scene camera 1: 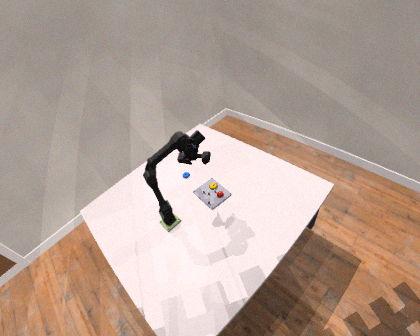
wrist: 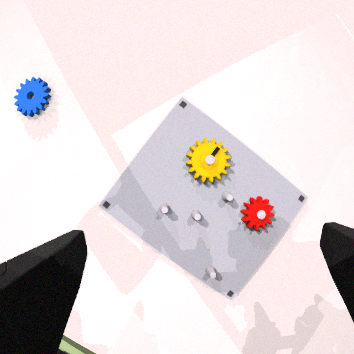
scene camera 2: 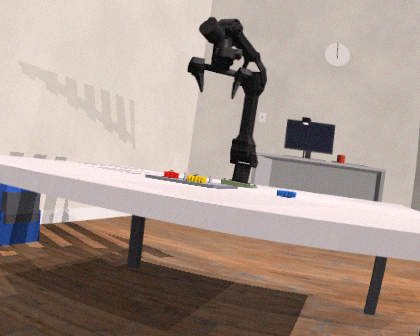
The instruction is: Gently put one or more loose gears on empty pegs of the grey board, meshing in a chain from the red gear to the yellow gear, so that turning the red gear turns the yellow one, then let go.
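Places are measured from the arm's base along level axes (x ahead, y left, z up), in metres.
Where they show: gripper, between the fingertips: [scene camera 1: 198, 164] [wrist: 207, 240] [scene camera 2: 217, 95]; arm's base, origin of its link: [scene camera 1: 170, 220] [scene camera 2: 239, 182].
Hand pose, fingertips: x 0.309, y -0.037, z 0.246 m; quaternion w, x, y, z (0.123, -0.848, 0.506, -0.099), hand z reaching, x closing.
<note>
Things, the pixels of their top centre, and the offset from my fingertips. "pt": a spot on its surface instead. Level surfaces: height alone.
- loose blue gear, centre of its top: [wrist: 29, 95] [scene camera 2: 286, 190] [scene camera 1: 185, 174] dy +0.234, dx +0.029, dz -0.242 m
- grey board, centre of its top: [wrist: 210, 203] [scene camera 2: 193, 172] [scene camera 1: 211, 190] dy -0.035, dx +0.010, dz -0.229 m
- yellow gear, centre of its top: [wrist: 208, 159] [scene camera 2: 197, 175] [scene camera 1: 213, 184] dy -0.010, dx +0.055, dz -0.233 m
- smaller red gear, centre of its top: [wrist: 259, 213] [scene camera 2: 171, 171] [scene camera 1: 219, 193] dy -0.095, dx +0.025, dz -0.234 m
- empty peg, centre of its top: [wrist: 229, 197] dy -0.051, dx +0.026, dz -0.230 m
- lower corner, a spot on its surface: [wrist: 212, 273] pt dy -0.076, dx -0.063, dz -0.230 m
- white table, height of its surface: dz -0.259 m
A loose blue gear [scene camera 1: 186, 175] [scene camera 2: 286, 193] [wrist: 38, 103] lies flat on the table, apart from the grey board [scene camera 1: 218, 202] [scene camera 2: 220, 186] [wrist: 147, 162]. The yellow gear [scene camera 1: 213, 186] [scene camera 2: 196, 179] [wrist: 200, 168] and the smaller red gear [scene camera 1: 220, 194] [scene camera 2: 171, 175] [wrist: 253, 214] sit on board pegs, apart from each other. An empty peg [wrist: 228, 197] stands between and slightly beside them. Empty pegs also stand left of the red gear [wrist: 197, 216] [wrist: 165, 209] and near the lower corner [wrist: 212, 273] in the wrist view. My gripper [scene camera 1: 196, 160] [scene camera 2: 218, 94] [wrist: 207, 240] is open and empty, high above the table.
The arm's green base plate [scene camera 1: 170, 228] [scene camera 2: 250, 185] [wrist: 75, 345] stands on the white table [scene camera 1: 270, 185] [scene camera 2: 340, 210], beside the board. Behind the table in scene camera 2, a grey desk [scene camera 2: 379, 175] bears a monitor [scene camera 2: 310, 136] and a red cup [scene camera 2: 341, 158].
</note>
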